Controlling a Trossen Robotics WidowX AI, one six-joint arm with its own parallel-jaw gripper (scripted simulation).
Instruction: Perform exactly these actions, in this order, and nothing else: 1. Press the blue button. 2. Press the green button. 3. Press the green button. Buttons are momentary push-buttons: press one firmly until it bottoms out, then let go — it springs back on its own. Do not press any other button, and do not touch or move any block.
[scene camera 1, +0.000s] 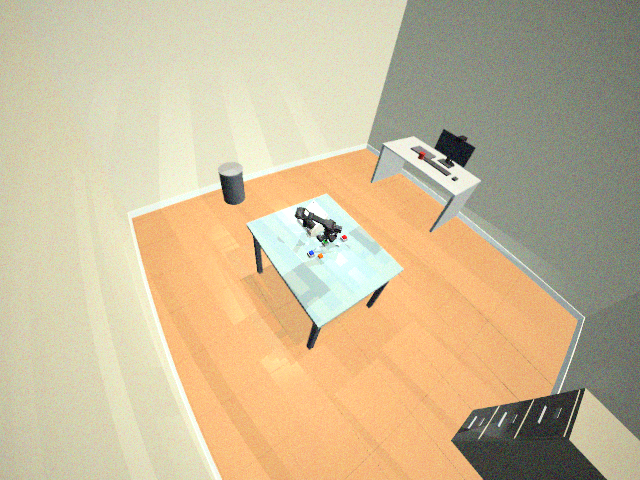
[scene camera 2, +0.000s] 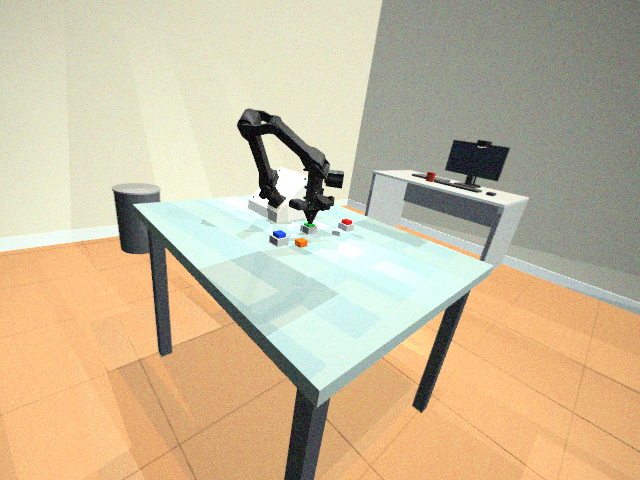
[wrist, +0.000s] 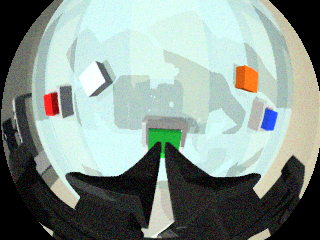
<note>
In view: the gripper (scene camera 2: 309, 223) and a white block (wrist: 95, 78).
The gripper also shows in the wrist view (wrist: 162, 145).
</note>
